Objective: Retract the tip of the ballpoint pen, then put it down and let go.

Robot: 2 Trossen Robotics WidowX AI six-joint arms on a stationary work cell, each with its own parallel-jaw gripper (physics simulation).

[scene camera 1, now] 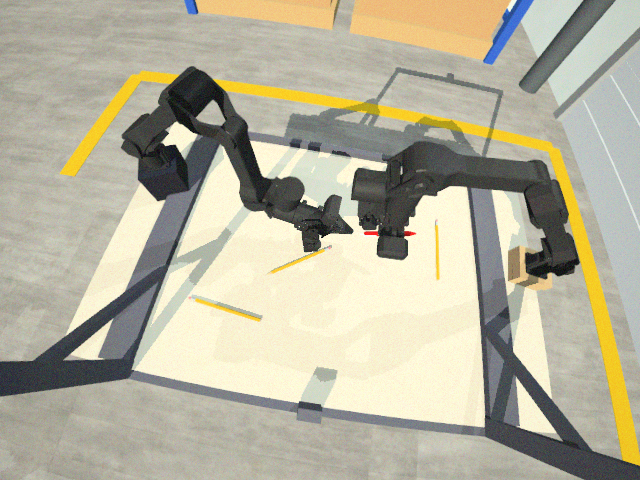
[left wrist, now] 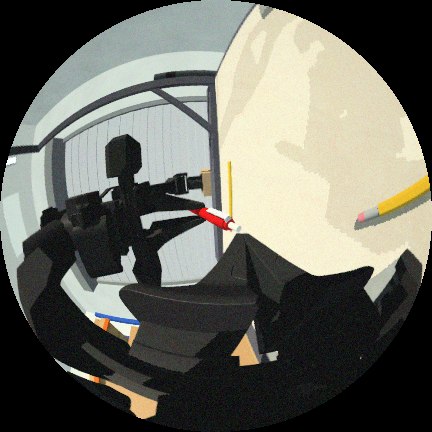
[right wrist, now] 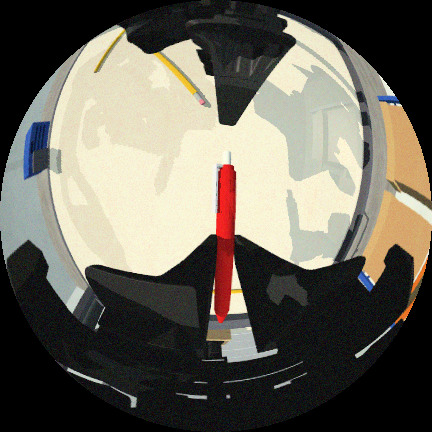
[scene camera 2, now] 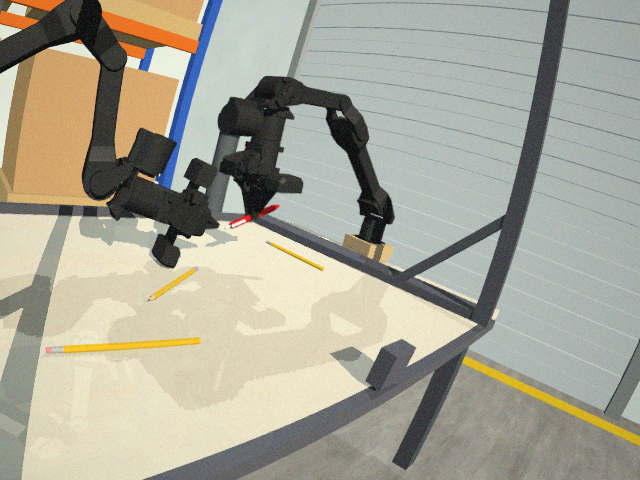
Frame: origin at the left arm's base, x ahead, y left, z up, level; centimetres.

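Seen in the pictures: left gripper, fingertip midpoint: (scene camera 1: 352, 232) (left wrist: 240, 238) (right wrist: 226, 124) (scene camera 2: 218, 225); right gripper, fingertip midpoint: (scene camera 1: 384, 234) (left wrist: 204, 211) (right wrist: 224, 240) (scene camera 2: 250, 218); left arm's base, origin of the base link: (scene camera 1: 157, 161); right arm's base, origin of the base link: (scene camera 1: 535, 266) (left wrist: 201, 181) (right wrist: 212, 342) (scene camera 2: 369, 240).
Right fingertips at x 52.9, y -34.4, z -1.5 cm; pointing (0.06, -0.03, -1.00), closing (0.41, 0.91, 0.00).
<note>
Offsets run from my right fingertips to a thing's top centre. "spot": to the spot under its first point.
The red ballpoint pen {spot: dx -3.1, dy +1.1, dz -0.4 cm} (scene camera 1: 371, 233) (scene camera 2: 240, 222) (left wrist: 212, 218) (right wrist: 227, 200) is held level above the table. Its white button sticks out at the end toward the left gripper, and its white clip shows. At the other end, the right wrist view shows a red cone with no writing point visible. My right gripper (scene camera 2: 254, 213) (right wrist: 224, 240) is shut on the pen's middle. My left gripper (scene camera 1: 351, 231) (scene camera 2: 217, 225) (left wrist: 240, 238) (right wrist: 226, 124) is shut and empty, its fingertips pointing at the button with a small gap between them.
A yellow pencil {dx -21.7, dy +1.3, dz -8.2 cm} (scene camera 1: 300, 259) (scene camera 2: 173, 283) (left wrist: 402, 198) (right wrist: 177, 72) lies below the left gripper. Another pencil {dx +17.9, dy -4.9, dz -8.4 cm} (scene camera 1: 437, 253) (scene camera 2: 295, 255) lies right of the pen, and a third {dx -42.6, dy -6.4, dz -8.4 cm} (scene camera 1: 227, 308) (scene camera 2: 129, 345) lies nearer the front. Dark frame bars (scene camera 1: 217, 393) edge the table.
</note>
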